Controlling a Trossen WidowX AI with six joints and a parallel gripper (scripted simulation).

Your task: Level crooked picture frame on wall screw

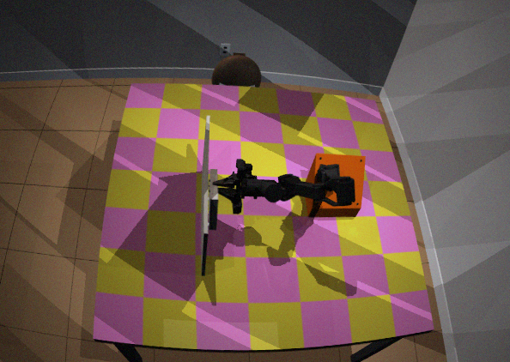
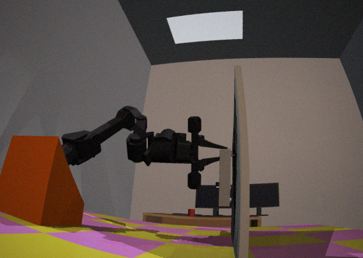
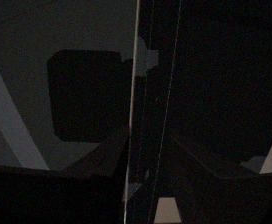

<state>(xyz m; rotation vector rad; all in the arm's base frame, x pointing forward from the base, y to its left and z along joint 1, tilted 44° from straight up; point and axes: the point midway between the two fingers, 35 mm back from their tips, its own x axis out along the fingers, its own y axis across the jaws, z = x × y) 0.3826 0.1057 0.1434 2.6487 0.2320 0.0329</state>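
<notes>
The picture frame lies 20 mm to the left of my gripper tip and 50 mm below it. Round my gripper tip: thin upright wall panel 20 mm ahead, 10 mm to the right, 70 mm below.
</notes>
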